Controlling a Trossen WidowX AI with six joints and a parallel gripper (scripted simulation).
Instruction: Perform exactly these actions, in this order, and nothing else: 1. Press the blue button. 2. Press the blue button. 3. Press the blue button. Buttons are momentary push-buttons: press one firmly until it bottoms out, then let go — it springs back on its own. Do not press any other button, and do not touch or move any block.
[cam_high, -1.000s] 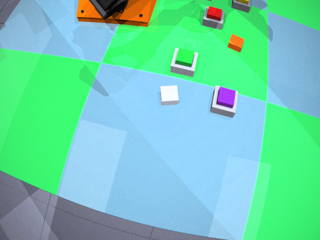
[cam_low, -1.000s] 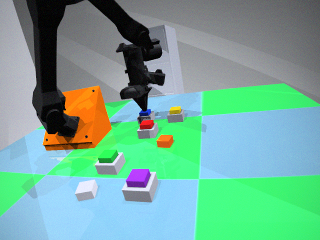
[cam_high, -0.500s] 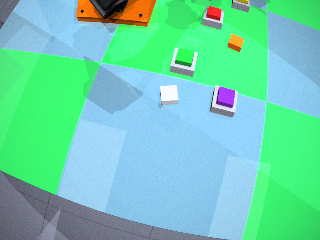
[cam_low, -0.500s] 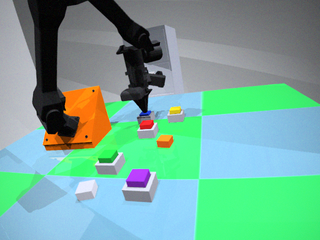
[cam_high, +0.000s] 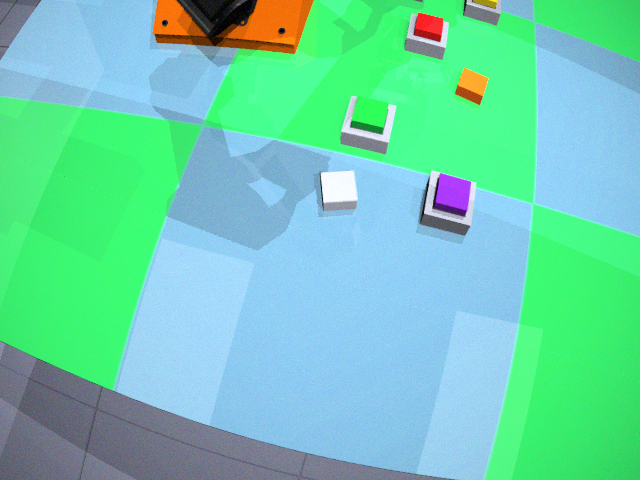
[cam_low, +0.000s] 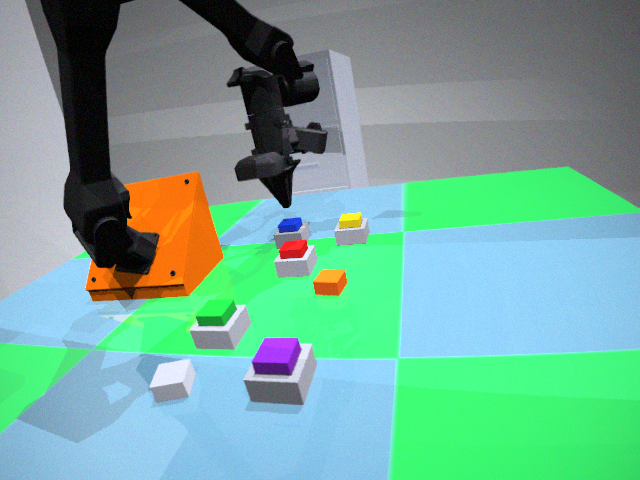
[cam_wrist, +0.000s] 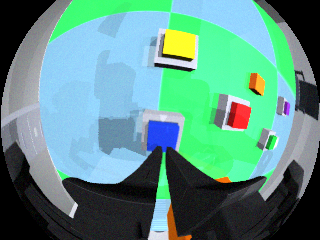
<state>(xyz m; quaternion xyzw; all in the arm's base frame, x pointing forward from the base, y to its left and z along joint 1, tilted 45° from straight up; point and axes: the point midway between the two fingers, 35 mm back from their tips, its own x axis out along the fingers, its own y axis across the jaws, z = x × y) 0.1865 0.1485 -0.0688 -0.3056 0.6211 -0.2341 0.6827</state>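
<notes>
Right now the blue button is 3 cm below my gripper tip. The rest, counted from my gripper tip: red button: 4 cm ahead, 10 cm to the right, 3 cm below; then yellow button: 10 cm ahead, 3 cm below; then orange block: 11 cm ahead, 16 cm to the right, 5 cm below.
</notes>
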